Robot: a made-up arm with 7 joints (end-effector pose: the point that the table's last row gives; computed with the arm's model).
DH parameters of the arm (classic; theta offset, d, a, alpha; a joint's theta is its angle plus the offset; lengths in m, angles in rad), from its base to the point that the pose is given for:
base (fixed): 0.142 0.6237 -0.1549 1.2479
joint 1: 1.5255 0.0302 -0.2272 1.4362
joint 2: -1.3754 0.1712 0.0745 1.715
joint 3: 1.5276 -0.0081 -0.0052 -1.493
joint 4: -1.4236 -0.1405 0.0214 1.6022
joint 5: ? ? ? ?
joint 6: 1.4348 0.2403 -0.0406 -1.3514
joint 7: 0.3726 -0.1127 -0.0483 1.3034
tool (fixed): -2.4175 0.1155 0 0
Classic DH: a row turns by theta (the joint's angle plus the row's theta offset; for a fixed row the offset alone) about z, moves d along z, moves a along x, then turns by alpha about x.
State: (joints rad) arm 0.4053 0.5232 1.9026 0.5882 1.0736 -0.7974 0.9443
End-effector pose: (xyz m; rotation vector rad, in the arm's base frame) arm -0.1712 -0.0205 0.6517 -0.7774 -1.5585 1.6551
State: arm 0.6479 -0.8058 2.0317 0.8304 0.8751 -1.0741 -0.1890
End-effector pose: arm 0.1040 0.1973 0.3806 -2.1111 0.1428 0.4403
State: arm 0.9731 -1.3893 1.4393 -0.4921 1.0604 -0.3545 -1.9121
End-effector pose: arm 0.1230 0.0735 0.5447 -1.2721 0.8448 -0.1100
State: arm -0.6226 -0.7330 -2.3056 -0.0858 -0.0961 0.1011 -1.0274
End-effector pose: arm -0.2780 -0.2980 0.1158 -1.9925 1.6816 -1.1145
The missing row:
joint 5: 0.1055 -0.1372 0.1611 -1.5453
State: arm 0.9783 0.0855 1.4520 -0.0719 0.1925 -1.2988 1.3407
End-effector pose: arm 0.1628 -0.0390 0.4046 0.8041 2.1229 -0.1078
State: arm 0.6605 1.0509 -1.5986 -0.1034 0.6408 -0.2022 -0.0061
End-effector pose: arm 0.2739 0.0650 0.7887 0.0723 0.4133 -0.0543
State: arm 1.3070 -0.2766 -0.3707 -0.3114 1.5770 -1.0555 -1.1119
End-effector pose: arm -0.1371 0.1797 0.7834 -1.9628 0.7731 1.8615
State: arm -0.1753 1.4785 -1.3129 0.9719 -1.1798 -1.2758 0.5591
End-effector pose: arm -0.0409 0.0895 0.8336 -0.3051 0.2581 1.3980
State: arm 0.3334 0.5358 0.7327 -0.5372 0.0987 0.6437 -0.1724
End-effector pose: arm 0.0004 -0.0980 0.1697 1.1805 1.9078 -1.6736
